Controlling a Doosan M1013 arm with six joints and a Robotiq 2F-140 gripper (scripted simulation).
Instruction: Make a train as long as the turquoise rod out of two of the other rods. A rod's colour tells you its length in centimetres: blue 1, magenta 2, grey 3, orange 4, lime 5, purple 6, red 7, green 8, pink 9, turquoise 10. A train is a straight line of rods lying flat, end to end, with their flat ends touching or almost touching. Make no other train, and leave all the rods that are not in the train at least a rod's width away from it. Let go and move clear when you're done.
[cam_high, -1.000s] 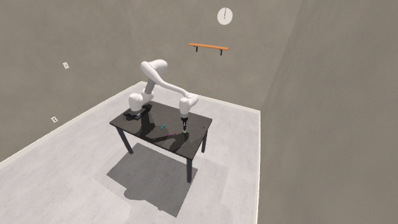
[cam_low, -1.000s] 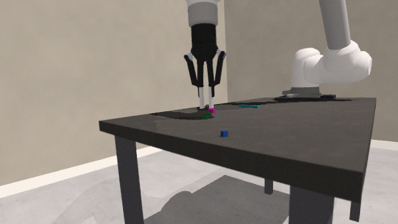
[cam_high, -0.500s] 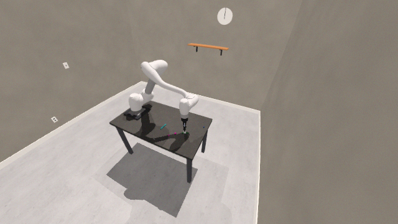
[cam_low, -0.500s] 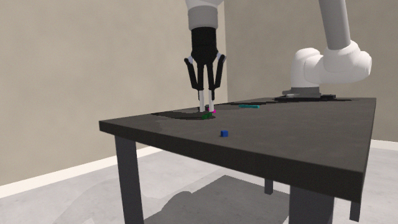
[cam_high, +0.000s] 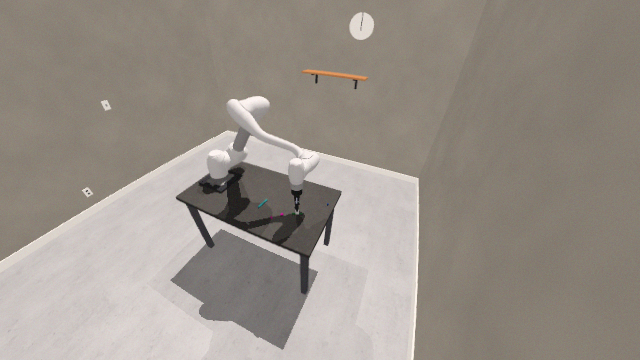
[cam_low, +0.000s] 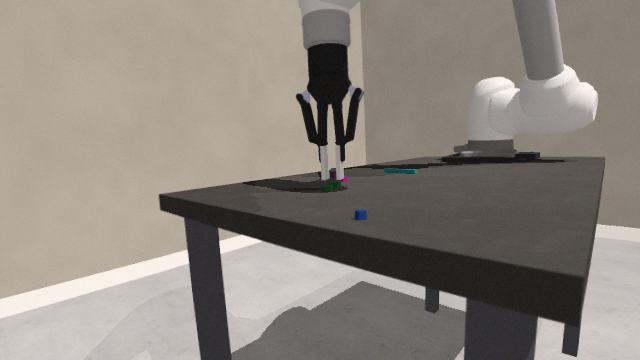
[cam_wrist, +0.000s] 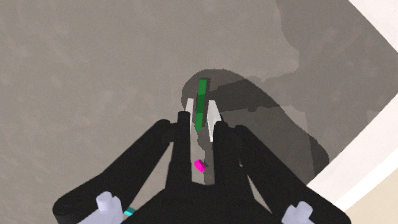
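Now: hand 50 mm above the green rod. Also, from my hand: turquoise rod 300 mm behind, 10 mm to the left, 50 mm below; then small grey rod 310 mm behind, 200 mm to the right, 50 mm below; then blue rod 200 mm ahead, 170 mm to the left, 50 mm below.
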